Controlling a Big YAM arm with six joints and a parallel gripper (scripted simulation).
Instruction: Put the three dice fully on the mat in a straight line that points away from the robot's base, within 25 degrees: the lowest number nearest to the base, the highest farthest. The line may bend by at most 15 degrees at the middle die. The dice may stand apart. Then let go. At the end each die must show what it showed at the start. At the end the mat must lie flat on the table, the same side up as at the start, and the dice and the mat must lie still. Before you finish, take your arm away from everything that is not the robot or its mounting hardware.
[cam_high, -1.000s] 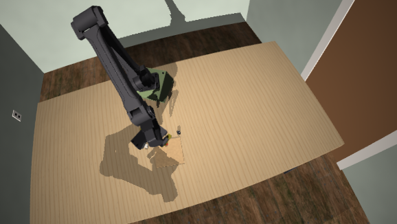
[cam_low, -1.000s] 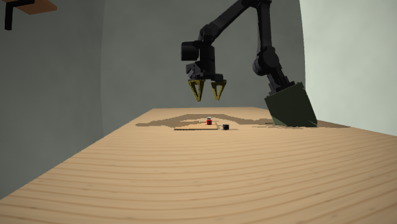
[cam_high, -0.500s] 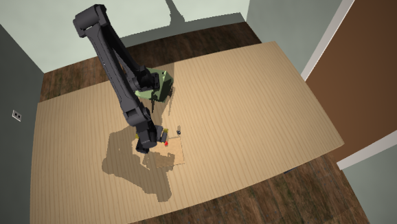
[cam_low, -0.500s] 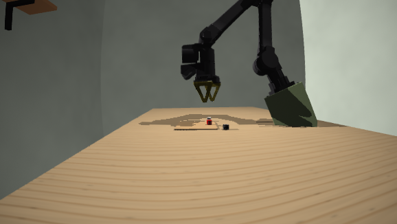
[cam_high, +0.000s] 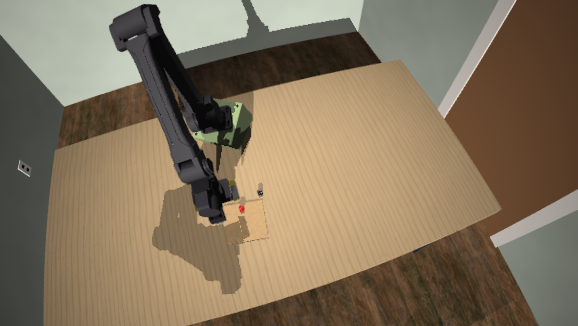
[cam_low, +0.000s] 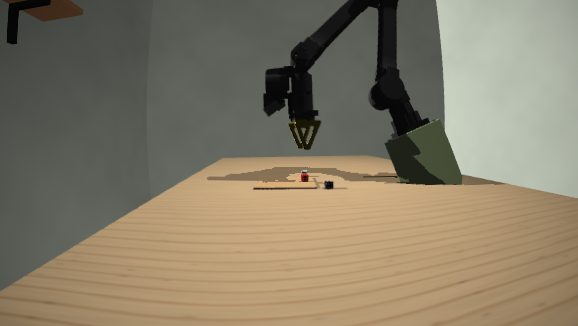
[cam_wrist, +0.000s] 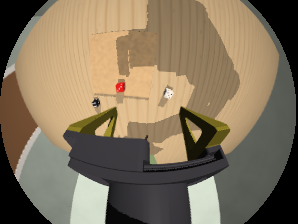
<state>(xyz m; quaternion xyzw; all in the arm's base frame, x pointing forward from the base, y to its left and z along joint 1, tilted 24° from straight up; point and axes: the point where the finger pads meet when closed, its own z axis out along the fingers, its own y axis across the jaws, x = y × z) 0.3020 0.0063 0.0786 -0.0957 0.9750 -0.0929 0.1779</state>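
The white die lies 8 cm below my hand and 4 cm to the right of it. From my hand the other things lie so: tan mat: 9 cm below, 7 cm to the left, 5 cm ahead; black die: 13 cm to the left, 8 cm below, 5 cm behind; red die: 8 cm below, 6 cm to the left.
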